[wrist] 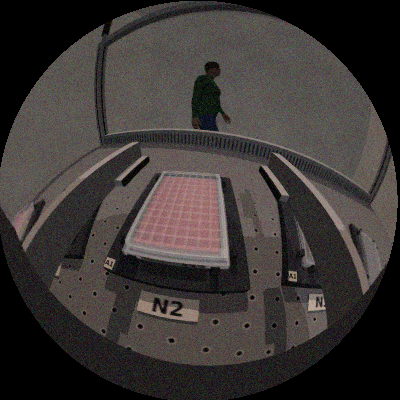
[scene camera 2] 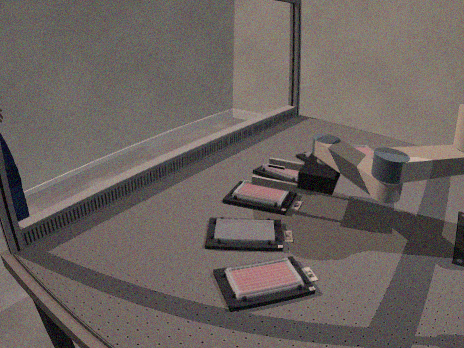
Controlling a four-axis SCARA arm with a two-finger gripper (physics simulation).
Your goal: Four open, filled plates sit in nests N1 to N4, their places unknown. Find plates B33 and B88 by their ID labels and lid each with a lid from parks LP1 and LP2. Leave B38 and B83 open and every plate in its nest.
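Frame: origin at the arm's base, x right, y back, z down, level; millimetres.
Seen in the pictures: gripper, between the fingertips: point(wrist: 203, 152) point(scene camera 2: 261, 170).
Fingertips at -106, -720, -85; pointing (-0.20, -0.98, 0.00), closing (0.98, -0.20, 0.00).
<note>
Offsets run from my fingertips to a thing's top centre, as dx, dy, dz. "pt": to the spot under its first point.
My gripper point(scene camera 2: 262, 170) point(wrist: 203, 152) is open and empty. In the wrist view its fingers stand on either side of a pink filled plate {-15, +12, +46} point(wrist: 182, 215) in the nest marked N2 {-15, +12, +51} point(wrist: 235, 255); the plate's ID is not readable. In the scene view a pink plate point(scene camera 2: 260, 194) sits in a nest just in front of the gripper, and another {+164, -7, +46} point(scene camera 2: 282, 172) shows partly behind the near finger. The nearest pink plate {-316, +203, +46} point(scene camera 2: 262, 277) sits in its nest. A grey lid {-188, +76, +55} point(scene camera 2: 244, 230) lies in the dark holder between the near plates. Another grey lid point(wrist: 370, 250) shows at the far right.
A partly hidden nest {+164, -7, +51} point(wrist: 297, 277) stands right of N2, behind the right finger. Part of a pink plate {+479, +158, +46} point(scene camera 2: 365, 148) shows behind the arm. The slotted rail {pt -58, -284, +61} point(scene camera 2: 165, 172) point(wrist: 200, 137) runs along the window side. A person point(wrist: 206, 97) is beyond the window.
</note>
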